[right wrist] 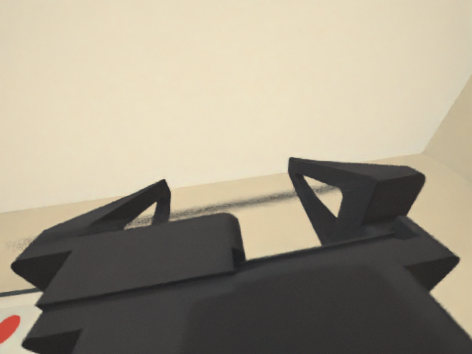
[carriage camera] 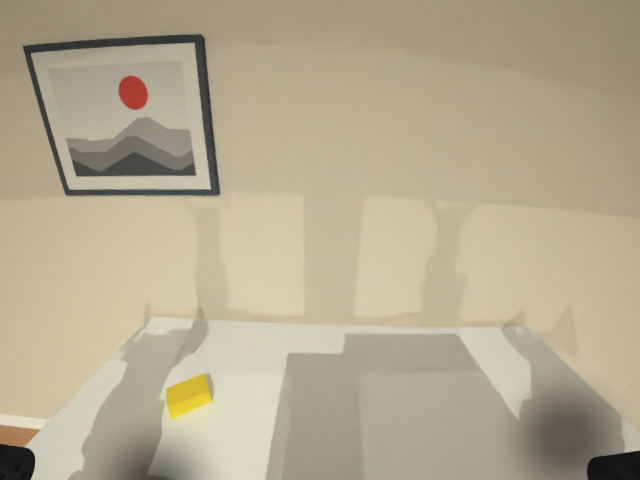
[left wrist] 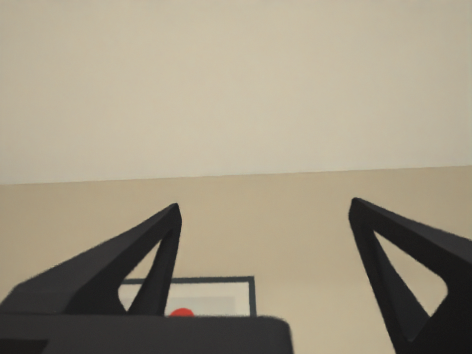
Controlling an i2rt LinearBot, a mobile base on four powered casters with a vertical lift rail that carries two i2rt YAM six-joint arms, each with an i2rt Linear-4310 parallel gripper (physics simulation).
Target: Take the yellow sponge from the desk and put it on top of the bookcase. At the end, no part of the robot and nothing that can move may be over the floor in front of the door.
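Places are measured from the left arm's base along level axes (x ahead, y left, z up), in metres.
Pixels of known places: left gripper, fingertip midpoint: (left wrist: pixel 263 209); right gripper, fingertip midpoint: (right wrist: pixel 228 175).
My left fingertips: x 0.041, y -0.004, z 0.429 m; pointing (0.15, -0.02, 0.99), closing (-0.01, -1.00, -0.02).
Behind a point stands the place of what it marks.
The yellow sponge (carriage camera: pixel 189 396) {x 0.327, y -0.018, z -0.178 m} lies on the white desk (carriage camera: pixel 237 413) {x 0.317, y -0.141, z -0.223 m} in the carriage camera, left of the picture's middle and towards the back of the desk top. My left gripper (left wrist: pixel 263 209) {x 0.041, y -0.004, z 0.429 m} is open and empty; its fingers point up at the upper wall and ceiling, away from the sponge. My right gripper (right wrist: pixel 228 175) {x 0.028, y -0.680, z 0.438 m} is open and empty, also pointing up towards the wall and ceiling. Dark arm parts show at the bottom left and bottom right corners of the carriage camera. The bookcase and the door do not show in these views.
A framed picture (carriage camera: pixel 124 183) {x 0.693, y 0.300, z 0.307 m} with a red sun hangs on the beige wall (carriage camera: pixel 403 129) {x 0.717, y -0.597, z 0.478 m} behind the desk, at the upper left. Shadows of the robot fall on the desk and the wall. Brown floor (carriage camera: pixel 18 435) {x 0.657, y 1.453, z -1.173 m} and a white baseboard (carriage camera: pixel 20 421) {x 0.702, y 1.457, z -1.109 m} show at the far left.
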